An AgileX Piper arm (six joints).
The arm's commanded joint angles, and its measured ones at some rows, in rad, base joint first. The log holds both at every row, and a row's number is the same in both.
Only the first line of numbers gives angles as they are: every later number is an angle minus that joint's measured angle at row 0.
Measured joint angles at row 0: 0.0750 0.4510 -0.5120 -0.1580 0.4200 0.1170
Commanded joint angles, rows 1 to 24: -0.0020 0.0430 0.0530 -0.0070 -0.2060 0.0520; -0.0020 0.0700 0.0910 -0.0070 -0.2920 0.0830; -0.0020 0.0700 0.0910 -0.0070 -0.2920 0.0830; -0.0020 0.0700 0.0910 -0.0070 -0.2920 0.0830; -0.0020 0.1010 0.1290 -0.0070 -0.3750 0.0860; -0.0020 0.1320 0.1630 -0.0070 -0.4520 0.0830; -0.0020 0.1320 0.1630 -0.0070 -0.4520 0.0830; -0.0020 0.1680 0.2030 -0.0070 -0.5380 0.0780; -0.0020 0.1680 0.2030 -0.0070 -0.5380 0.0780; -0.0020 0.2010 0.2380 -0.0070 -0.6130 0.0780; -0.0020 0.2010 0.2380 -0.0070 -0.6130 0.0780; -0.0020 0.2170 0.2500 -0.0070 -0.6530 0.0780; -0.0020 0.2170 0.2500 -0.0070 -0.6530 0.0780; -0.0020 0.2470 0.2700 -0.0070 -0.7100 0.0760; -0.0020 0.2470 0.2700 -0.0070 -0.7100 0.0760; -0.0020 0.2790 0.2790 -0.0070 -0.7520 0.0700; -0.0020 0.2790 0.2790 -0.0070 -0.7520 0.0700; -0.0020 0.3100 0.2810 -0.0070 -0.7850 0.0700; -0.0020 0.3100 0.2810 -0.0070 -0.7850 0.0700; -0.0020 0.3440 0.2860 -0.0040 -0.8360 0.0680; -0.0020 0.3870 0.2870 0.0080 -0.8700 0.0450; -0.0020 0.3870 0.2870 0.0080 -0.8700 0.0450; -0.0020 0.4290 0.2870 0.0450 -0.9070 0.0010; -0.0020 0.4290 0.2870 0.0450 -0.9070 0.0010
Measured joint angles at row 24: 0.0000 0.3840 0.2830 0.0110 -0.8380 0.0540
